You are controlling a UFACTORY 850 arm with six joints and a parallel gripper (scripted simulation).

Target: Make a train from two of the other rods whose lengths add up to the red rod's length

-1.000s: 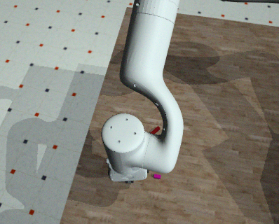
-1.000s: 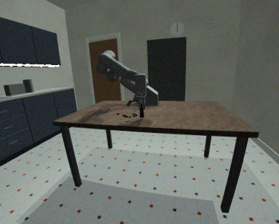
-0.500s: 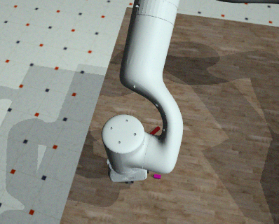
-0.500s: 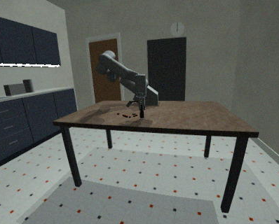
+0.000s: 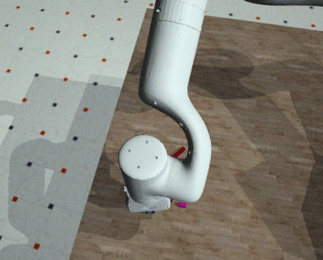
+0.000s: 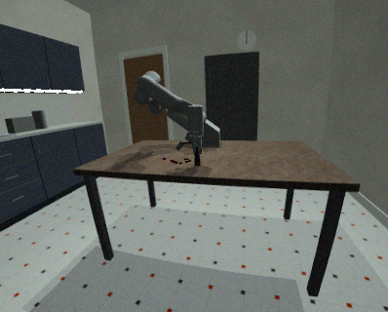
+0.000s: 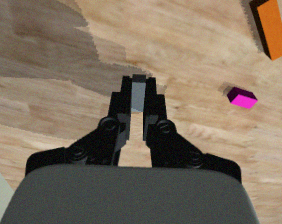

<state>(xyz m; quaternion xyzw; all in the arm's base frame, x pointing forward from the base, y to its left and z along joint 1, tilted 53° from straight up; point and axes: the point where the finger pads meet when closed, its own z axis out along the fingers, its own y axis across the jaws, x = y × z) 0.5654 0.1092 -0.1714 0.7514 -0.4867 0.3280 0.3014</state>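
Now: hand 2 cm above the grey rod. Round my hand: blue rod: 11 cm to the right, 2 cm below, 1 cm behind; then orange rod: 8 cm to the right, 5 cm behind, 2 cm below; then red rod: 16 cm to the right, 3 cm behind, 2 cm below.
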